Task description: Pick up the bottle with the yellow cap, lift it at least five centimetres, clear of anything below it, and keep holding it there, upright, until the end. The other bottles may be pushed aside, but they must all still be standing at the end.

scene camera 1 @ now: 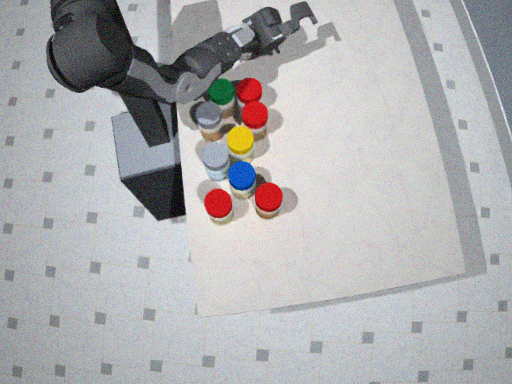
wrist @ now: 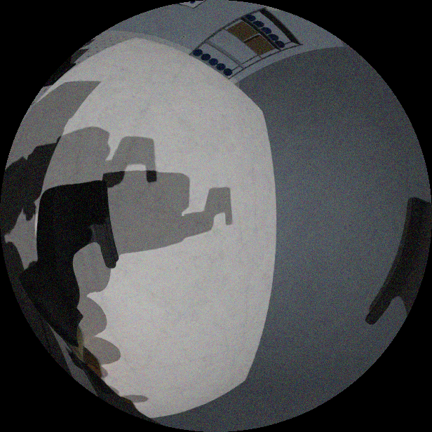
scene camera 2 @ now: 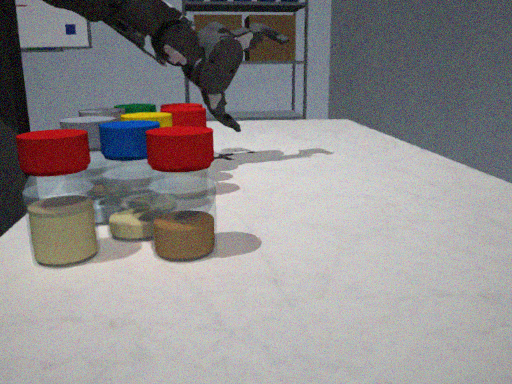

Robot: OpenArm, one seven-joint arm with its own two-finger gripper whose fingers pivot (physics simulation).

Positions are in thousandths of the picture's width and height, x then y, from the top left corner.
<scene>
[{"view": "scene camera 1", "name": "gripper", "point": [571,74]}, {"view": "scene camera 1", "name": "blue-capped bottle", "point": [474,473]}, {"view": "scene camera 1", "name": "yellow-capped bottle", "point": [470,363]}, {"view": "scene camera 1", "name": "green-capped bottle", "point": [433,241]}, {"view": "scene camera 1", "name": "red-capped bottle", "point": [497,298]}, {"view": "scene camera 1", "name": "red-capped bottle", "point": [524,514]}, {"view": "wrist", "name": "gripper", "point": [527,587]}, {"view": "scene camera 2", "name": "gripper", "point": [503,215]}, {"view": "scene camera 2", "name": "blue-capped bottle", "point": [247,460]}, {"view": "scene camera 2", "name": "grey-capped bottle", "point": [187,441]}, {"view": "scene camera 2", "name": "red-capped bottle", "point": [354,303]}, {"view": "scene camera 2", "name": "red-capped bottle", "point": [356,501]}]
</scene>
